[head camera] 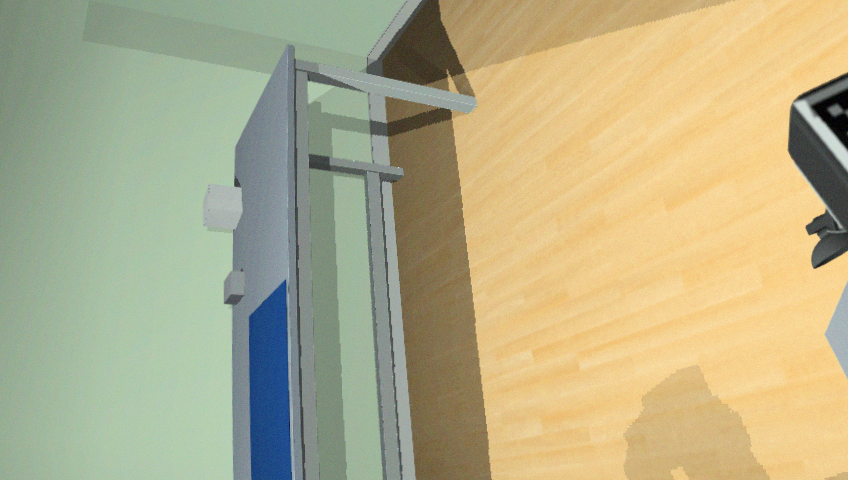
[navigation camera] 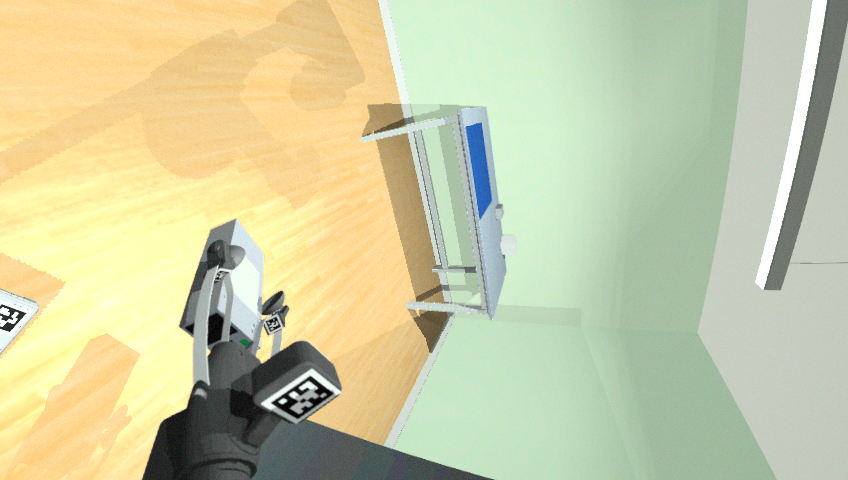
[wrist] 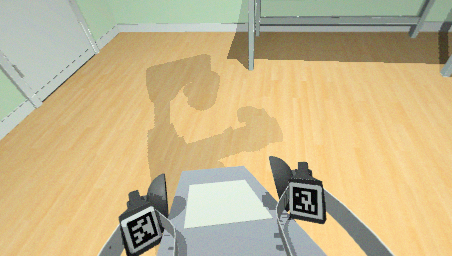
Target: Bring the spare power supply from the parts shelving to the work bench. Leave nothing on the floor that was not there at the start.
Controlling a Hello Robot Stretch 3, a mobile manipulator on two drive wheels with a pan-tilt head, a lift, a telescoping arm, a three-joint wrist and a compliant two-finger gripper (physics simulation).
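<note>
The spare power supply, a grey box with a pale label (navigation camera: 243,291) (wrist: 227,205), is between the fingers of my gripper (navigation camera: 249,278) (wrist: 221,182), which is shut on it and holds it above the floor. At the right edge of the head view, part of a grey box and a dark fingertip show. The work bench (head camera: 264,196) (navigation camera: 496,261) (wrist: 251,42) stands against the green wall, apart from the power supply. It has a grey top and a blue mat (head camera: 269,386) (navigation camera: 479,169). The parts shelving cannot be made out for certain.
A larger white box (head camera: 223,206) (navigation camera: 508,244) and a smaller grey box (head camera: 234,287) (navigation camera: 499,211) are at the bench's far edge. A door (wrist: 45,45) is at the left in the wrist view. A dark panel (navigation camera: 357,457) crosses the bottom of the navigation view.
</note>
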